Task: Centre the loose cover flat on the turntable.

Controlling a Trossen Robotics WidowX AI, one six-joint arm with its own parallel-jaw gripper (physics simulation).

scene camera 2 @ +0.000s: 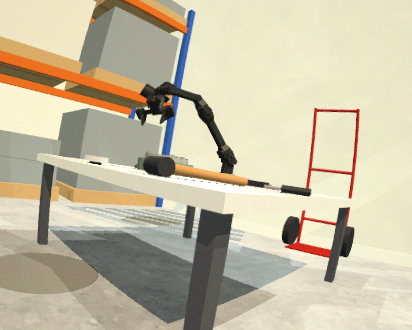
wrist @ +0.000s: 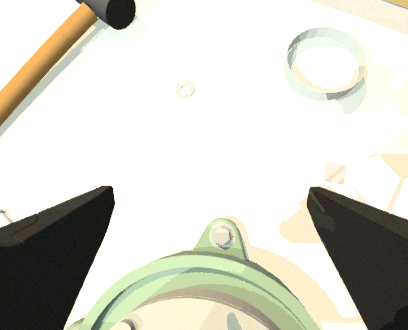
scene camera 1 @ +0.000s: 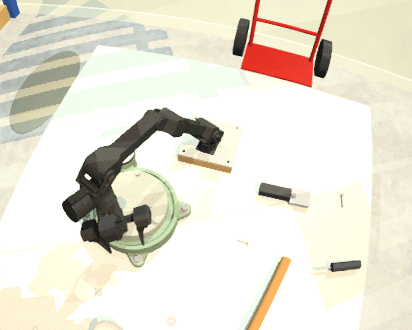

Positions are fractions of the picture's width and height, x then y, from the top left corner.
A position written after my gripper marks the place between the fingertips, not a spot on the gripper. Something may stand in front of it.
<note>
My gripper (scene camera 1: 0.31,0.76) is open and holds nothing. Also in view: a loose cover (scene camera 1: 0.32,0.57). On the table rests a hammer (scene camera 2: 0.39,0.50). Further things: a dial gauge (scene camera 1: 0.43,0.64).
The hammer is seen too in the wrist view (wrist: 0.18,0.08). The loose cover also shows in the wrist view (wrist: 0.46,0.91). My gripper also shows in the wrist view (wrist: 0.52,0.59).
</note>
